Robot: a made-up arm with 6 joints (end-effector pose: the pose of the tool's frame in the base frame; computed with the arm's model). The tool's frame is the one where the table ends.
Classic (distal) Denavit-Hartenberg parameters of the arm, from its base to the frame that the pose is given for. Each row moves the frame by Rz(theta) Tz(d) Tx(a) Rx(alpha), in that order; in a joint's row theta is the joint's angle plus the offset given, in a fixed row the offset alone. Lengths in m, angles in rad.
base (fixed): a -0.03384  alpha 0  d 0  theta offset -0.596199
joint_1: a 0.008  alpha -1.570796  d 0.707  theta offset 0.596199
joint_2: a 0.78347  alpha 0  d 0  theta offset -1.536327
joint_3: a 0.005  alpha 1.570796  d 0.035  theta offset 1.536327
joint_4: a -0.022  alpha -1.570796  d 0.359  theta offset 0
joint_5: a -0.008  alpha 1.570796  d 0.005  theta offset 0
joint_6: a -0.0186  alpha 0  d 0  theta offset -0.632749
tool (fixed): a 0  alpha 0  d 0.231  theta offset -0.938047
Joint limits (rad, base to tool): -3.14..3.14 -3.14..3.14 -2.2..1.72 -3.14..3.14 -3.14..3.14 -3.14..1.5
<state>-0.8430 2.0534 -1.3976 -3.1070 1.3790 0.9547</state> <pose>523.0 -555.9 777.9 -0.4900 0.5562 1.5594</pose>
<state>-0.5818 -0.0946 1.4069 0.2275 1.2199 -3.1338</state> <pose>371.0 -155.2 1407.4 2.5271 -0.2243 1.0416</pose>
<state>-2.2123 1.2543 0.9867 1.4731 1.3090 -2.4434</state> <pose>-476.7 -980.3 656.6 -1.8139 -0.2264 -2.3057</pose>
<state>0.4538 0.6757 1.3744 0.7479 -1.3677 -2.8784</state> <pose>900.0 322.8 1264.6 0.6408 -0.8247 1.8850</pose>
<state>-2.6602 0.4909 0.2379 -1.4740 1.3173 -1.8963</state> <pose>-728.8 -159.9 1663.8 1.4274 -0.5093 -2.3489</pose>
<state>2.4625 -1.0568 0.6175 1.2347 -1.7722 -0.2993</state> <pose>768.7 -380.9 1341.5 1.8978 -0.1308 2.1977</pose>
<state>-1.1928 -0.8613 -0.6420 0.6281 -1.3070 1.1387</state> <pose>-496.2 883.9 1068.7 -2.6408 -0.5188 2.1808</pose>
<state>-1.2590 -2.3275 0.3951 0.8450 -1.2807 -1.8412</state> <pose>-439.6 857.2 -120.3 2.3412 0.0313 -1.2879</pose>
